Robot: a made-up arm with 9 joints.
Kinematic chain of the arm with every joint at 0, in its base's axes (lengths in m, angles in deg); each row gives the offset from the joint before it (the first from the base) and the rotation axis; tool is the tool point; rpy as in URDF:
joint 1: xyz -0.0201 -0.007 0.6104 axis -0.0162 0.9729 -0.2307
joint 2: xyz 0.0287 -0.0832 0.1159 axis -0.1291 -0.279 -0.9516
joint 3: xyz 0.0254 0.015 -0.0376 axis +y
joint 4: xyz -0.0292 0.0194 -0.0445 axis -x
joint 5: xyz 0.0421 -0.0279 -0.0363 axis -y
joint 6: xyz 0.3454 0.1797 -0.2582 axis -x
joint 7: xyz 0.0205 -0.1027 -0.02 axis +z
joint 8: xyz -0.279 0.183 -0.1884 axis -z
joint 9: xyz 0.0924 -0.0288 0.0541 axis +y
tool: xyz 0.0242 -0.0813 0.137 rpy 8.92 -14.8 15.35
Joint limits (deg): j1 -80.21..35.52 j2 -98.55..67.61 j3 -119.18..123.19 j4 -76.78..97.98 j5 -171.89..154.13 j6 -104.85..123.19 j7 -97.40..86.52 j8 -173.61..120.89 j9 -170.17..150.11
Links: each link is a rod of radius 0.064 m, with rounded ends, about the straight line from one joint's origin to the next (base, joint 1, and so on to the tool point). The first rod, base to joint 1, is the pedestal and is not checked.
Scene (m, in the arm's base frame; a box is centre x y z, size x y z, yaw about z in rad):
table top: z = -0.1
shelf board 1: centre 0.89 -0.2 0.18 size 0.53 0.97 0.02 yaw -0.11
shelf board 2: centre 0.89 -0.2 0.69 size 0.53 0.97 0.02 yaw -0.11
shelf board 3: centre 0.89 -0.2 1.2 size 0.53 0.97 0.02 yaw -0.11
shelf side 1: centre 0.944 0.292 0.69 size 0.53 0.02 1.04 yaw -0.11
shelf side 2: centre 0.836 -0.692 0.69 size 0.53 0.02 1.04 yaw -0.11
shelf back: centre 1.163 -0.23 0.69 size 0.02 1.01 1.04 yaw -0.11
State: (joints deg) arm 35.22 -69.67 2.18 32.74 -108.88 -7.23 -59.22 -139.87 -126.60
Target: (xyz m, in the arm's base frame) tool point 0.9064 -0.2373 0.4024
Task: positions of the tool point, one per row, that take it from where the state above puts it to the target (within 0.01 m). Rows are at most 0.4 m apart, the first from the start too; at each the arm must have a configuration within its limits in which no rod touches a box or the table.
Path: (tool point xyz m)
1: -0.6123 -0.3453 0.3594
2: -0.3691 -0.2329 0.0982
3: -0.0261 -0.1735 0.0352
4: 0.2624 -0.1618 0.1690
5: 0.3991 -0.1813 0.4024
6: 0.4985 -0.1760 0.3708
7: 0.5925 -0.1765 0.3398
8: 0.6812 -0.1834 0.3192
9: 0.7644 -0.1967 0.3178
10: 0.8409 -0.2153 0.3436
11: 0.9064 -0.2373 0.4023

